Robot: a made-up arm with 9 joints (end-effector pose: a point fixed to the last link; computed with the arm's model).
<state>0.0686 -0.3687 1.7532 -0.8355 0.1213 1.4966 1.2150 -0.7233 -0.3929</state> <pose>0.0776 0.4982 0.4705 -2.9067 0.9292 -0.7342</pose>
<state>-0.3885 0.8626 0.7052 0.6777 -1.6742 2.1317 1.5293 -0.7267 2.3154</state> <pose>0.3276 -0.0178 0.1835 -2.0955 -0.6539 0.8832</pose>
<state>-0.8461 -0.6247 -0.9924 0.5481 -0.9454 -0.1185 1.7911 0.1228 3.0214</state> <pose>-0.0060 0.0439 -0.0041 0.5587 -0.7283 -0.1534</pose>
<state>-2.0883 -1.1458 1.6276 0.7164 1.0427 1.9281 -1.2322 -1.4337 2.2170</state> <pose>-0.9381 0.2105 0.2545 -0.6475 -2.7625 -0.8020</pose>
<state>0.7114 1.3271 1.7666 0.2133 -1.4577 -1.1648 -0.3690 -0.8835 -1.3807</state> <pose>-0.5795 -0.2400 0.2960 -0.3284 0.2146 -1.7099</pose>
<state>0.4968 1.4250 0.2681 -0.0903 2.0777 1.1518 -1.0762 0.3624 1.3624</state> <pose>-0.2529 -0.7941 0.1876 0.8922 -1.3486 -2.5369</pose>
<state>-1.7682 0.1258 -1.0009 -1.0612 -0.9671 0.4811 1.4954 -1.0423 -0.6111</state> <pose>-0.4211 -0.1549 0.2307 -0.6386 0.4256 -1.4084</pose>
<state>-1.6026 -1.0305 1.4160 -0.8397 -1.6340 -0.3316 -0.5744 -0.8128 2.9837</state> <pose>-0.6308 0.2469 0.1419 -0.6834 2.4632 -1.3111</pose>
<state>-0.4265 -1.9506 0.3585 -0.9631 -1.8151 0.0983 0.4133 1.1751 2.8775</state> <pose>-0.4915 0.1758 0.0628 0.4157 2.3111 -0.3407</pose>
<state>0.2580 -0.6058 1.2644 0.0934 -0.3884 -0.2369 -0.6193 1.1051 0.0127</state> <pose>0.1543 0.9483 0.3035 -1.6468 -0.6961 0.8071</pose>
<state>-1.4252 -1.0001 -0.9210 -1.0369 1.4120 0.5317 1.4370 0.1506 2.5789</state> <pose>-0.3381 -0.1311 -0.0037 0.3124 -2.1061 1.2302</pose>
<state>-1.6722 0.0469 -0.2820 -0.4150 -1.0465 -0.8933 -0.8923 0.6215 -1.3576</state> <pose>-0.6942 0.0856 -0.1865 -0.0885 -0.6383 -2.2229</pose>
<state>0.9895 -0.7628 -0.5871 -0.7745 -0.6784 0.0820 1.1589 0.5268 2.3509</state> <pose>0.2748 0.2180 -0.0084 1.8781 -0.3081 -2.2845</pose>
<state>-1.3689 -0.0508 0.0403 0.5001 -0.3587 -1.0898 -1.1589 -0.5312 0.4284</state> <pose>-0.0225 -0.1135 -0.5276 -1.0268 1.3530 -0.0708</pose>
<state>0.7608 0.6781 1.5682 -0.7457 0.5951 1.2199 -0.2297 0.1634 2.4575</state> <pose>-0.6267 0.1674 0.4726 -0.2147 1.4524 -1.7648</pose>
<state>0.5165 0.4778 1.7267 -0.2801 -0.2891 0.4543 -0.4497 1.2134 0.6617</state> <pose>-0.2407 0.5204 0.8744 -1.0636 -2.0338 -0.6445</pose>
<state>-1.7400 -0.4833 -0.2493 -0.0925 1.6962 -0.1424 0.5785 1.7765 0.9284</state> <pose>0.0910 -0.3357 -0.1781 -2.0519 -0.1984 -1.2054</pose>
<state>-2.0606 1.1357 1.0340 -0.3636 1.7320 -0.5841 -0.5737 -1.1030 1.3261</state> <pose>0.1988 0.3733 -0.0629 2.1855 -1.4616 -1.6922</pose>
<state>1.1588 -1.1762 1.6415 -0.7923 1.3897 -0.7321 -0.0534 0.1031 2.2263</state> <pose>0.1053 0.2986 0.6942 -2.4476 -0.0671 1.2619</pose>
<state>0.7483 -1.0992 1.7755 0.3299 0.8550 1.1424 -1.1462 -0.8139 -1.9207</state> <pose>-0.3961 0.6657 0.7120 -1.9453 -2.0537 -1.1643</pose>
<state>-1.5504 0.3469 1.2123 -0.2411 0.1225 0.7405 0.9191 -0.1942 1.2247</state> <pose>0.0468 0.4048 0.1214 2.2058 -0.5558 -0.1280</pose>
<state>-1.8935 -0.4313 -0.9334 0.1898 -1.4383 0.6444 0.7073 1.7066 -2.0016</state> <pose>-0.4987 -0.1954 0.2291 -0.7289 0.0317 -1.4717</pose>
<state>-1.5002 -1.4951 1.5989 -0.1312 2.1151 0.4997 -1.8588 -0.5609 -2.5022</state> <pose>-0.6245 0.8242 -0.1341 1.5416 1.1123 -2.3159</pose>
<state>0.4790 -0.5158 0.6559 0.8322 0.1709 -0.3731 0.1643 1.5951 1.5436</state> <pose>0.7060 0.1750 0.3283 -0.4239 -0.5408 -1.0673</pose>
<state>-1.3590 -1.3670 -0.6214 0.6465 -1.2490 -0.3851 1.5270 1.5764 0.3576</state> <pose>0.0971 -0.3312 -0.0454 1.6555 0.1666 -0.8490</pose>
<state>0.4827 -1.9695 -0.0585 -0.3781 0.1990 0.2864 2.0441 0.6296 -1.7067</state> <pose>-0.1280 0.0979 -0.0386 -1.5351 1.8011 -0.3845</pose>
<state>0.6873 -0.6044 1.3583 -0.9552 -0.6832 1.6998 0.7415 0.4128 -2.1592</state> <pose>-0.1349 0.0693 0.5518 -0.3469 -2.3890 -0.3316</pose>
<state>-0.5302 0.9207 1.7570 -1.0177 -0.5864 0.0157 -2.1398 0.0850 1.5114</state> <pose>-0.3360 0.5911 0.1580 -0.7768 -0.3748 2.0300</pose>
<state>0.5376 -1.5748 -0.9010 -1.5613 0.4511 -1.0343 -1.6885 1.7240 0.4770</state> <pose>0.2607 0.6956 -0.3390 1.0250 1.1086 0.9760</pose>
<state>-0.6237 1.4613 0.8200 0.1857 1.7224 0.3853 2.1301 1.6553 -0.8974</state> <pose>0.2969 -0.0581 0.3091 2.3327 -0.0349 -0.9403</pose>
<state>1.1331 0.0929 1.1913 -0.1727 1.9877 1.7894 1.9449 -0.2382 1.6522</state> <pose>0.1170 -0.2822 0.6986 0.8973 0.1950 -0.5046</pose>
